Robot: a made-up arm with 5 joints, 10 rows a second.
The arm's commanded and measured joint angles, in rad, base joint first. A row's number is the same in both.
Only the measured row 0 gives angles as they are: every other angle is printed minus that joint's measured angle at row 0.
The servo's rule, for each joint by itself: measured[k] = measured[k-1] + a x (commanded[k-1-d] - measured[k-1]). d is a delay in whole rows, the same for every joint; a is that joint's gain. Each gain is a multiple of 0.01, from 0.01 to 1. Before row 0 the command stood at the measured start. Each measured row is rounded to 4 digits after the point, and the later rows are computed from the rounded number. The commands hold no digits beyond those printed.
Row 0, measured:
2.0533 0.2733 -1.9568 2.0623 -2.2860
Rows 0 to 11, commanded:
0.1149 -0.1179 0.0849 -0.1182 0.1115
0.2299 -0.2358 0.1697 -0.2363 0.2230
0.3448 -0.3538 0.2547 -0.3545 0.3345
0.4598 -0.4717 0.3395 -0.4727 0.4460
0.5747 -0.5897 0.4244 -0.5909 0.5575
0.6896 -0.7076 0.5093 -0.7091 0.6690
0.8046 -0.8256 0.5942 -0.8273 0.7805
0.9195 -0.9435 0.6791 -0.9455 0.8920
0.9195 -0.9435 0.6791 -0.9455 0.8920
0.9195 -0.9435 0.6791 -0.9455 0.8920
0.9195 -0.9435 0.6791 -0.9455 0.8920
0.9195 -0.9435 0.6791 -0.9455 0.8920
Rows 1 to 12, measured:
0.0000 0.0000 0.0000 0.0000 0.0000
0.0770 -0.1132 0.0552 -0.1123 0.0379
0.1794 -0.2309 0.1296 -0.2301 0.1008
0.2902 -0.3489 0.2109 -0.3483 0.1803
0.4038 -0.4668 0.2945 -0.4665 0.2706
0.5183 -0.5848 0.3789 -0.5847 0.3681
0.6331 -0.7027 0.4637 -0.7029 0.4704
0.7480 -0.8207 0.5485 -0.8211 0.5758
0.8629 -0.9386 0.6334 -0.9393 0.6833
0.9008 -0.9433 0.6631 -0.9452 0.7543
0.9133 -0.9435 0.6735 -0.9455 0.8011
0.9175 -0.9435 0.6771 -0.9455 0.8320
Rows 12 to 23, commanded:
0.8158 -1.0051 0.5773 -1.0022 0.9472
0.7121 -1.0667 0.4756 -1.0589 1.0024
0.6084 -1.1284 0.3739 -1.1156 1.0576
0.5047 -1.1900 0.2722 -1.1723 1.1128
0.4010 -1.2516 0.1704 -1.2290 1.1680
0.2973 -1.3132 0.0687 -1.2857 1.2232
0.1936 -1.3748 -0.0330 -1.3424 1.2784
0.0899 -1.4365 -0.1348 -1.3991 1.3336
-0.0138 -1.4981 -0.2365 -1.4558 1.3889
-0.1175 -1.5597 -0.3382 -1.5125 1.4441
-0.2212 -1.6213 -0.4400 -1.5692 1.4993
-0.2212 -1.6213 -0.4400 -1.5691 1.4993
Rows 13 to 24, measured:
0.9188 -0.9435 0.6784 -0.9455 0.8524
0.8498 -1.0026 0.6127 -0.9994 0.8846
0.7575 -1.0641 0.5236 -1.0559 0.9247
0.6576 -1.1258 0.4263 -1.1126 0.9699
0.5552 -1.1874 0.3261 -1.1693 1.0185
0.4519 -1.2490 0.2249 -1.2260 1.0693
0.3483 -1.3106 0.1234 -1.2827 1.1216
0.2447 -1.3722 0.0217 -1.3394 1.1749
0.1410 -1.4339 -0.0800 -1.3961 1.2289
0.0373 -1.4955 -0.1817 -1.4528 1.2833
-0.0664 -1.5571 -0.2834 -1.5095 1.3380
-0.1701 -1.6187 -0.3852 -1.5662 1.3928

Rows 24 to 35, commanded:
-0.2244 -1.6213 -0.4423 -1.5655 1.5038
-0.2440 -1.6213 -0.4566 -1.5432 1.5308
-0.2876 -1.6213 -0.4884 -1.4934 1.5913
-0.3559 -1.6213 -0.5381 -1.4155 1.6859
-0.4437 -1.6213 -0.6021 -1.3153 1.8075
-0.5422 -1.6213 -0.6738 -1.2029 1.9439
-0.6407 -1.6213 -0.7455 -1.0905 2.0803
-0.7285 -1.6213 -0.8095 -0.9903 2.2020
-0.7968 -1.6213 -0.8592 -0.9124 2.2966
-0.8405 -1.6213 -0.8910 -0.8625 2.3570
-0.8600 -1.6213 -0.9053 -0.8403 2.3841
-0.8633 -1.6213 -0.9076 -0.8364 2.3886
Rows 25 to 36, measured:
-0.2043 -1.6212 -0.4208 -1.5690 1.4290
-0.2178 -1.6213 -0.4348 -1.5657 1.4544
-0.2354 -1.6213 -0.4490 -1.5443 1.4804
-0.2704 -1.6213 -0.4746 -1.4959 1.5181
-0.3277 -1.6213 -0.5159 -1.4195 1.5752
-0.4054 -1.6213 -0.5719 -1.3205 1.6542
-0.4971 -1.6213 -0.6381 -1.2088 1.7527
-0.5933 -1.6213 -0.7079 -1.0964 1.8641
-0.6839 -1.6213 -0.7739 -0.9956 1.9790
-0.7595 -1.6213 -0.8293 -0.9166 2.0870
-0.8138 -1.6213 -0.8694 -0.8652 2.1788
-0.8448 -1.6213 -0.8927 -0.8415 2.2486

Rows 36 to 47, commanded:
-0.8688 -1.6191 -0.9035 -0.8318 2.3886
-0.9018 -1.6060 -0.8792 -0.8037 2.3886
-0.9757 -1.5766 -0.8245 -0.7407 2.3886
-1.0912 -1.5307 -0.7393 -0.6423 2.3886
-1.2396 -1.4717 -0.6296 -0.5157 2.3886
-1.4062 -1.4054 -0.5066 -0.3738 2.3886
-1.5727 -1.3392 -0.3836 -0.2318 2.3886
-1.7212 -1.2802 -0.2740 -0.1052 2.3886
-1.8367 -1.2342 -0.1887 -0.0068 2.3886
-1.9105 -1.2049 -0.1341 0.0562 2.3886
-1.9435 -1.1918 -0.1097 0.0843 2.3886
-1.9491 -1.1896 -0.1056 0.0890 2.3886
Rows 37 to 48, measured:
-0.8572 -1.6213 -0.9024 -0.8367 2.2962
-0.8650 -1.6192 -0.9031 -0.8320 2.3276
-0.8897 -1.6065 -0.8876 -0.8051 2.3483
-0.9473 -1.5778 -0.8466 -0.7439 2.3620
-1.0437 -1.5326 -0.7769 -0.6474 2.3710
-1.1750 -1.4741 -0.6812 -0.5223 2.3770
-1.3299 -1.4081 -0.5677 -0.3812 2.3809
-1.4926 -1.3420 -0.4480 -0.2393 2.3835
-1.6458 -1.2827 -0.3349 -0.1119 2.3852
-1.7737 -1.2361 -0.2399 -0.0121 2.3864
-1.8654 -1.2061 -0.1711 0.0528 2.3871
-1.9177 -1.1924 -0.1312 0.0827 2.3876

